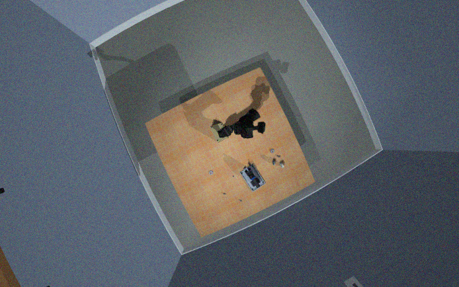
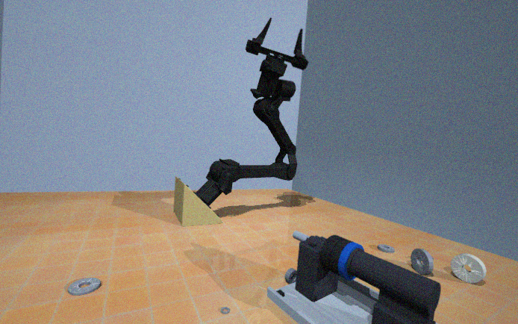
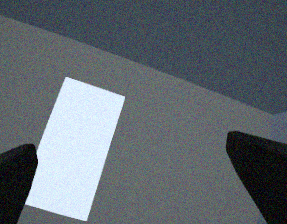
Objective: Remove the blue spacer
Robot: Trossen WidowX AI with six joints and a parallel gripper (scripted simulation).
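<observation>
Right now my gripper tip is 50 cm above the grey shaft, 33 cm short of it and 5 cm to the left of it. Also, from my gripper tip: blue spacer: 50 cm below, 37 cm ahead, 4 cm to the right; then flat washer: 58 cm below, 23 cm to the left, 20 cm ahead.
</observation>
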